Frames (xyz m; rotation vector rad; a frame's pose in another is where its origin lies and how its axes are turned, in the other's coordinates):
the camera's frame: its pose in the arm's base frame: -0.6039 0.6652 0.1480 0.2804 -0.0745 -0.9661
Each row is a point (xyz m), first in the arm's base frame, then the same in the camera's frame.
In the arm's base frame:
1: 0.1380 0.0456 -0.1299
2: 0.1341 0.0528 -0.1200
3: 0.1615 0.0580 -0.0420
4: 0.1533 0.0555 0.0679
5: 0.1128 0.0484 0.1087
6: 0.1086 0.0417 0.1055
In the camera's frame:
1: 0.9474 0.1878 -0.2805
2: 0.9387 0.1912 -0.2717
3: 0.9452 0.2368 -0.2029
4: 0.9358 0.2584 -0.0952
5: 0.9160 0.2331 -0.0470
6: 0.9193 0.2253 -0.0479

